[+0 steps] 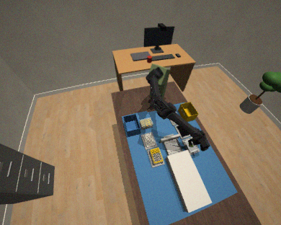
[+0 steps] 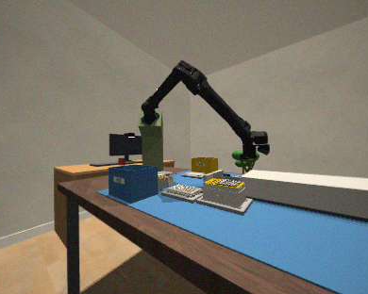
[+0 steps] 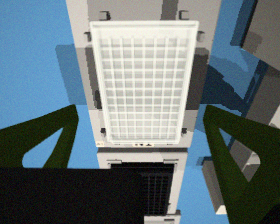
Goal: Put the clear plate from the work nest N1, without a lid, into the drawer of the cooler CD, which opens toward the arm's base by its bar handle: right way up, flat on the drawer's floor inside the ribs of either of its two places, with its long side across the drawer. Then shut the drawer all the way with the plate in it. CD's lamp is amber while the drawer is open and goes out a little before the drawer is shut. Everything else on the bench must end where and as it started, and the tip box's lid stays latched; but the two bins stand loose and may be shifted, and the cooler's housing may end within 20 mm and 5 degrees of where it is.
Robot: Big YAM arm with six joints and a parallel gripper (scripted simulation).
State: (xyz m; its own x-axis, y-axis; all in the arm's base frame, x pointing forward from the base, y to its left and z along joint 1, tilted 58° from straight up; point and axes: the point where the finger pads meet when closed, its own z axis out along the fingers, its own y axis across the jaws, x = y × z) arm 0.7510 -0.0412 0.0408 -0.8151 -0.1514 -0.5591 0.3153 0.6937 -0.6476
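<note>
My hand is 10 mm past the clear plate and 50 mm above it. The rest, counted from my hand: black plate (170 mm behind, 60 mm to the left, 50 mm below); then cooler drawer (90 mm behind, 170 mm to the right, 50 mm below); then grey work nest (10 mm behind, 70 mm below).
</note>
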